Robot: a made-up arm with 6 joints.
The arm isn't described. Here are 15 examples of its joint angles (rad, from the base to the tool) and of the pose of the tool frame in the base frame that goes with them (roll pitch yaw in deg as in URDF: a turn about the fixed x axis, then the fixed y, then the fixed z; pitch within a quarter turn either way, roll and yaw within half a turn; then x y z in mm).
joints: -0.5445 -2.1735 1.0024 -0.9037 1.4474 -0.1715
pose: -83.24 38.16 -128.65 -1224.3 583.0 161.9
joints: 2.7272 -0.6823 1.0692 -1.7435 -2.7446 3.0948
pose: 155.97 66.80 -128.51 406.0 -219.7 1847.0
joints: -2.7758 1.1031 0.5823 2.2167 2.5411 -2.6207
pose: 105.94 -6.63 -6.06 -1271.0 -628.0 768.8
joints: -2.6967 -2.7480 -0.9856 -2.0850 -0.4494 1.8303
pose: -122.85 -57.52 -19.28 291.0 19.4 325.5
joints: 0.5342 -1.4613 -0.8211 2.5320 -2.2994 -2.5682
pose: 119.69 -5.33 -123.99 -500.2 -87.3 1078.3
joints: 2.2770 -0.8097 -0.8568 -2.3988 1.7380 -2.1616
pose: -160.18 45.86 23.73 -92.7 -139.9 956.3
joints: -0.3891 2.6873 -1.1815 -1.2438 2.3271 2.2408
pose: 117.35 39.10 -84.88 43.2 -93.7 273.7
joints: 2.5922 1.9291 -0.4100 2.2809 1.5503 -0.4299
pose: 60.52 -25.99 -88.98 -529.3 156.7 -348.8
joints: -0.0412 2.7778 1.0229 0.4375 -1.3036 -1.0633
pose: -123.55 5.72 -158.11 289.2 -210.5 -932.3
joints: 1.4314 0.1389 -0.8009 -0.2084 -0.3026 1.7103
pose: -76.52 70.52 92.67 274.1 411.6 883.7
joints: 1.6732 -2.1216 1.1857 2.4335 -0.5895 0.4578
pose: 24.15 33.62 -58.40 -28.8 -1347.1 -191.1
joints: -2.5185 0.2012 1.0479 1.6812 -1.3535 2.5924
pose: 168.86 -13.46 129.37 -325.5 -263.6 1991.6
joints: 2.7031 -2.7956 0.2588 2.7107 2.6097 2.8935
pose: -12.57 -22.58 168.14 745.3 -569.3 -361.3
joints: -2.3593 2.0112 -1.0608 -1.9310 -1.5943 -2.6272
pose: 55.76 20.48 -48.11 -78.2 -186.6 298.5
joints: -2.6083 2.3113 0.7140 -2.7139 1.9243 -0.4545
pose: 25.36 -21.63 55.30 -374.2 -452.3 -690.9
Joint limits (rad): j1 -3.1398..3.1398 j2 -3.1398..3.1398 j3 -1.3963..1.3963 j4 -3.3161..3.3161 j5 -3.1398..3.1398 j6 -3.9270..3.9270
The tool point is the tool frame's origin. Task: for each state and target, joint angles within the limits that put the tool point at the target. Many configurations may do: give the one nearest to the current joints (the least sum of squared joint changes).
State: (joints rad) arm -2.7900 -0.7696 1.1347 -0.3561 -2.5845 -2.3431
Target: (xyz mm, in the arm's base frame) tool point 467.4 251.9 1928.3
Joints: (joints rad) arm -3.0667 -0.4248 1.3963 -0.1595 -2.5845 -2.3431
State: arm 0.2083 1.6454 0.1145 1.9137 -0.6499 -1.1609
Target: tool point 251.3 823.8 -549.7
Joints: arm 1.1527 2.0775 0.3168 2.0700 -0.6499 -1.1609
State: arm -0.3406 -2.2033 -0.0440 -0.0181 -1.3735 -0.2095
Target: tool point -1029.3 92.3 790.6
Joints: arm -0.3029 -1.9247 -0.0581 -0.0235 -1.3735 -0.2095
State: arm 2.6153 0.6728 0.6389 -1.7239 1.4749 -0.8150
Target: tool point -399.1 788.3 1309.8
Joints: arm 2.0371 0.2731 0.5147 -1.5803 1.4749 -0.8150
